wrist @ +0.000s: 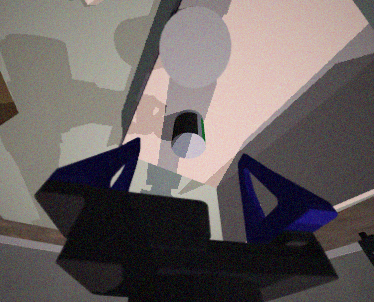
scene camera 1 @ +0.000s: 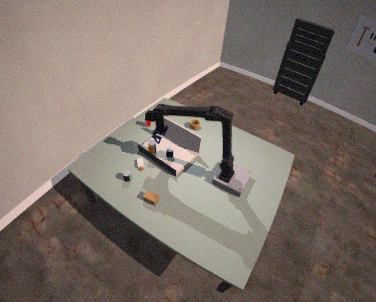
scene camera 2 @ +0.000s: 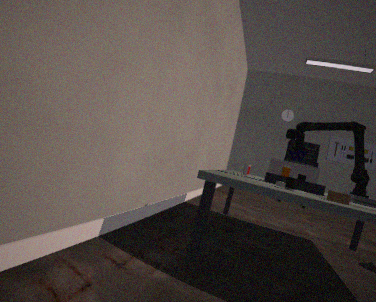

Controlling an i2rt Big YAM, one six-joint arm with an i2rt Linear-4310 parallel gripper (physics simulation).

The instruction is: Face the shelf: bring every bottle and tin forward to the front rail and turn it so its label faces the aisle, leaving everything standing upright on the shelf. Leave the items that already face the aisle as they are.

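Places are measured from the arm's base along level axes (x ahead, y left, z up), in metres.
Pixels of known places: gripper, fingertip midpoint: point(wrist: 192, 151) point(scene camera 1: 161, 139) point(scene camera 2: 296, 161); arm's base at its link origin: point(scene camera 1: 226, 175) point(scene camera 2: 358, 195).
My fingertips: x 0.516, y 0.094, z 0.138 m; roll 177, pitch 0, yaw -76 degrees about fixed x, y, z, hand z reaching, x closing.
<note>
Ahead of a thing's pixels: the offset from my fingertips to its top centre. Level surfaces: height alone.
The shelf point(scene camera 1: 188, 156) point(wrist: 280, 55) is a shallow pale tray with a grey back panel and a dark front rail {dx -0.002, dy +0.068, dz -0.124 m} point(scene camera 1: 162, 165) point(wrist: 137, 90). A bottle {dx +0.065, dy +0.028, dz -0.044 m} point(scene camera 1: 152, 148) point(scene camera 2: 285, 171) point(wrist: 195, 47) with a grey top stands upright at the shelf's left end, close to the rail; its orange part shows in both scene views. A small black tin {dx -0.064, dy -0.024, dz -0.083 m} point(scene camera 1: 169, 153) point(scene camera 2: 301, 177) point(wrist: 187, 125) with a pale top stands upright farther along, a little behind the rail; a green strip shows on its side in the wrist view. My gripper point(scene camera 1: 158, 138) point(scene camera 2: 298, 156) point(wrist: 192, 151) is open and empty above the shelf, beside the bottle.
On the table {dz -0.191 m} point(scene camera 1: 215, 225) in front of the shelf are a white item with an orange end {dx +0.076, dy +0.163, dz -0.163 m} point(scene camera 1: 140, 164), a dark tin with a pale top {dx +0.067, dy +0.320, dz -0.121 m} point(scene camera 1: 127, 176) and an orange block {dx -0.180, dy +0.355, dz -0.141 m} point(scene camera 1: 151, 198). A red item {dx +0.347, dy -0.247, dz -0.095 m} point(scene camera 1: 148, 123) point(scene camera 2: 249, 170) stands beyond the shelf's left end. An orange ring-shaped container {dx -0.012, dy -0.495, dz -0.141 m} point(scene camera 1: 195, 124) stands behind the back panel.
</note>
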